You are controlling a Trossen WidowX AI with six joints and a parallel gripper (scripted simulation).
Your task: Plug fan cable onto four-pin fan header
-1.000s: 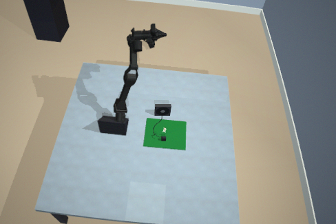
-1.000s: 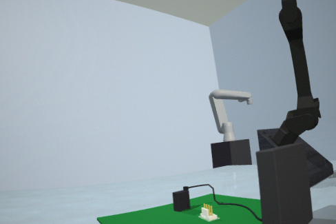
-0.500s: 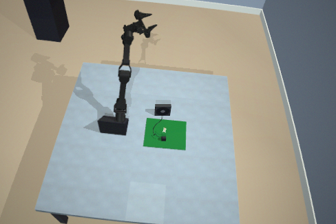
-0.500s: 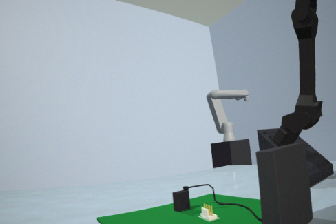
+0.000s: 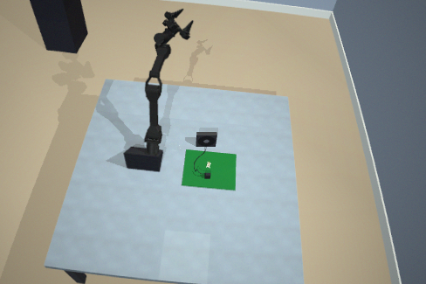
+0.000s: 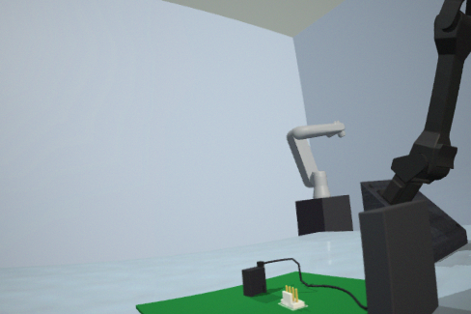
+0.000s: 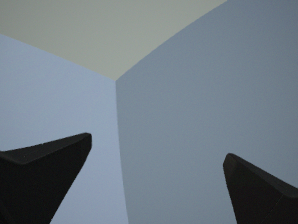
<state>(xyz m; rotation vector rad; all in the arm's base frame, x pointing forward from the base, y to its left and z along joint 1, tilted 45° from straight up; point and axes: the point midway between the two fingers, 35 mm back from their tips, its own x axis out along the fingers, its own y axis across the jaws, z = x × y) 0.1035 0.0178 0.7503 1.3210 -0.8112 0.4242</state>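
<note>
The black fan plug lies 230 mm ahead of my gripper tip, 600 mm to the right of it and 640 mm below it. Round my gripper tip: fan header (220 mm ahead, 510 mm to the right, 660 mm below); then green board (230 mm ahead, 540 mm to the right, 670 mm below); then black fan (190 mm ahead, 380 mm to the right, 600 mm below).
</note>
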